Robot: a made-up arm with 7 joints.
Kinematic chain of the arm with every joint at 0, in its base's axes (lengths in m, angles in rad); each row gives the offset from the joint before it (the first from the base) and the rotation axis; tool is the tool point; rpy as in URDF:
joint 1: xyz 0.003 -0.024 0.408 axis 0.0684 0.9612 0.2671
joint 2: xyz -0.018 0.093 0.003 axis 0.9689 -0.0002 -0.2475
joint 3: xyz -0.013 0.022 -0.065 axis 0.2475 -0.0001 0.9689
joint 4: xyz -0.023 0.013 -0.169 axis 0.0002 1 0
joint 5: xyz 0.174 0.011 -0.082 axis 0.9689 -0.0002 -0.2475
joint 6: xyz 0.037 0.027 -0.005 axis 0.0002 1 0
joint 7: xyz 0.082 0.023 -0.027 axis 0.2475 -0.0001 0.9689
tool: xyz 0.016 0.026 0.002 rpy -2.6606 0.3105 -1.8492
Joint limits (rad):
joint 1: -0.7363..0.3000
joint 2: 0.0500..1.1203
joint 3: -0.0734..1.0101
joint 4: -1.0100..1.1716
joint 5: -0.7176..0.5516
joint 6: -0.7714..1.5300
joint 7: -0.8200..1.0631
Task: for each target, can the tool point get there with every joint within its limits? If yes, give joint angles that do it. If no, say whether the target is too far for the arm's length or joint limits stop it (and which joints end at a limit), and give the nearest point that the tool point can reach.
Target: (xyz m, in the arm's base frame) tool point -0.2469 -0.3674 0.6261
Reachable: no: joint limits stop it (at a limit: joint 1, joint 2, joint 3, joint 4, joint 5) | nearest point -0.0255 0.0837 0.5655 | short by 0.506 m
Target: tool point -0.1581 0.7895 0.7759
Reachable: no: too far | nearest point -0.0258 0.6039 0.4731 | short by 0.379 m
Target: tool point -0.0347 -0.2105 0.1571
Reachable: no: joint limits stop it (at a limit: joint 1, joint 2, joint 3, joint 5, joint 6, joint 7) | nearest point 0.1344 0.0930 0.0995 | short by 0.352 m
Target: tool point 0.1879 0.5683 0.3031
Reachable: yes | joints -0.6405 0.8777 0.8495 0.8548 0.0878 0.1226 0.9161
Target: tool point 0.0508 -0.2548 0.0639
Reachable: no: joint limits stop it (at a limit: joint 2, joint 3, joint 5, joint 6, joint 7) | nearest point 0.1030 0.0954 0.0421 | short by 0.355 m
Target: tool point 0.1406 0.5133 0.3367
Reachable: yes | joints -0.1018 0.6655 0.7961 0.0520 0.0760 0.4529 0.5820
